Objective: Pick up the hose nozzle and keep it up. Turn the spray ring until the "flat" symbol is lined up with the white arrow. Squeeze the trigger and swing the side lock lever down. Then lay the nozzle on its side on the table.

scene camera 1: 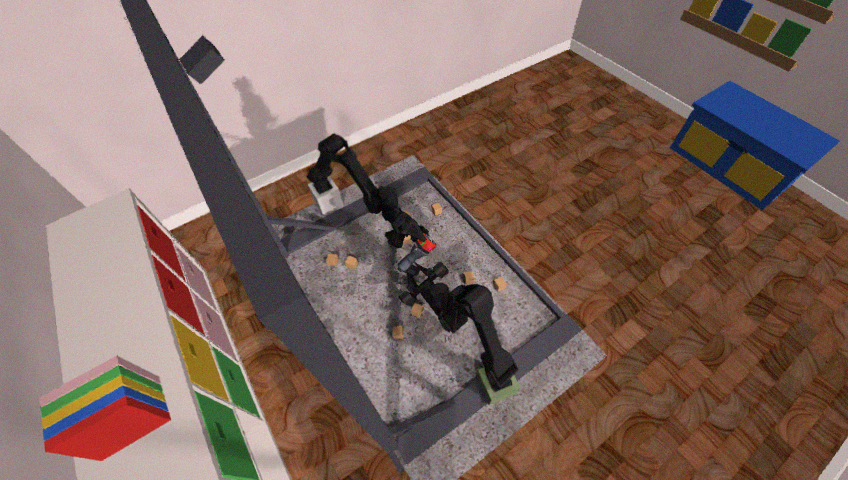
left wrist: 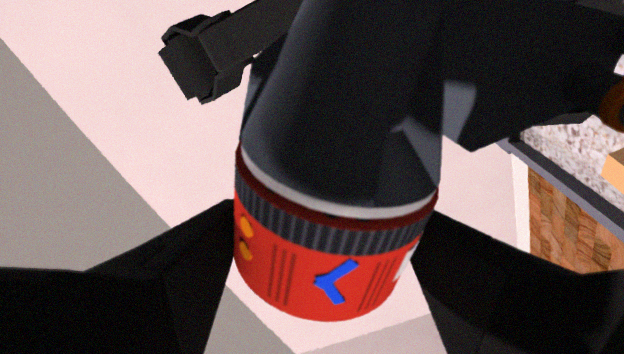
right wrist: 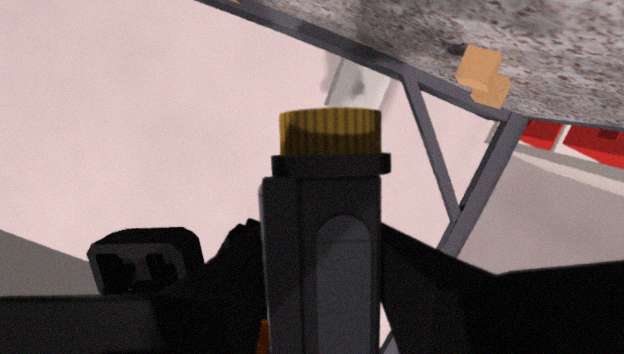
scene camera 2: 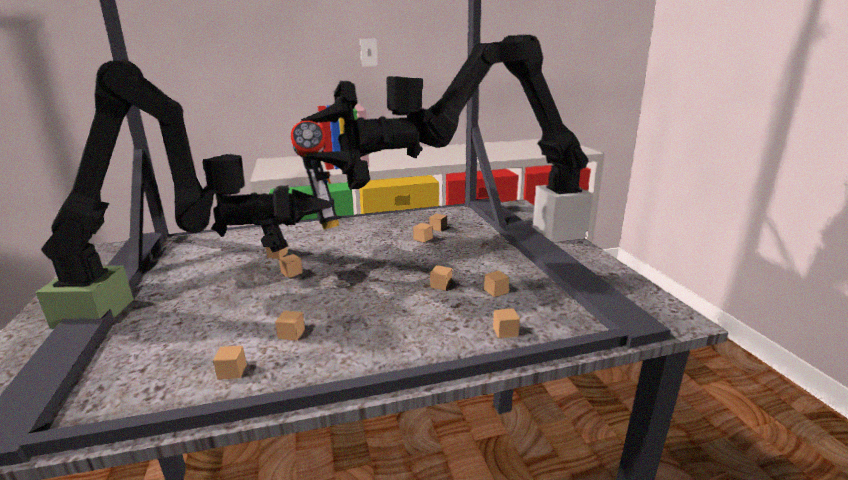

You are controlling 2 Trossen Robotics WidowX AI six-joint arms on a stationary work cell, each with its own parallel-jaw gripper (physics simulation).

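Frame: origin at the left arm's base, x ahead, y left, z up, level; metres.
Where they show: left gripper, between the fingertips: [scene camera 1: 429,243] [left wrist: 321,212] [scene camera 2: 303,138]; right gripper, between the fingertips: [right wrist: 317,233] [scene camera 2: 330,205]; left arm's base, origin of its link: [scene camera 1: 323,186] [scene camera 2: 563,189]; right arm's base, origin of its link: [scene camera 1: 498,378] [scene camera 2: 81,278].
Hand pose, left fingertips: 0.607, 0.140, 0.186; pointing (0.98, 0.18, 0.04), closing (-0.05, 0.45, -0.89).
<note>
Each offset is from my left fingertips to the centre of the thing, as dx, dy, dz. "*": to the spot under its first point. Level surfaces: height alone.
The dark hose nozzle [scene camera 1: 409,261] [left wrist: 350,125] [right wrist: 345,290] is up off the table, its handle pointing down to the yellow ribbed end cap @[* -0.033, -0.029, -0.175] [scene camera 2: 330,224] [right wrist: 330,134]. My left gripper [scene camera 2: 315,136] [left wrist: 321,212] is shut on its red spray ring @[-0.008, -0.008, -0.004] [scene camera 1: 426,244] [left wrist: 305,295]. A blue angled symbol @[* -0.037, -0.008, -0.003] [left wrist: 334,282] faces the left wrist camera, with orange dots and part of a white mark at the sides. The white arrow does not show there. My right gripper [scene camera 2: 321,205] [right wrist: 317,233] is shut on the handle, fingers against both sides. The trigger is mostly hidden; I cannot make out the lock lever.
Several wooden cubes lie scattered on the speckled table @[dz -0.301] [scene camera 1: 368,368] [scene camera 2: 380,356], among them one cube @[+0.057, -0.097, -0.284] [scene camera 2: 290,265] below the right gripper and one cube @[-0.237, +0.045, -0.284] [scene camera 2: 440,277] right of centre. A dark frame rail [scene camera 2: 333,392] runs along the edge. Dark posts stand behind.
</note>
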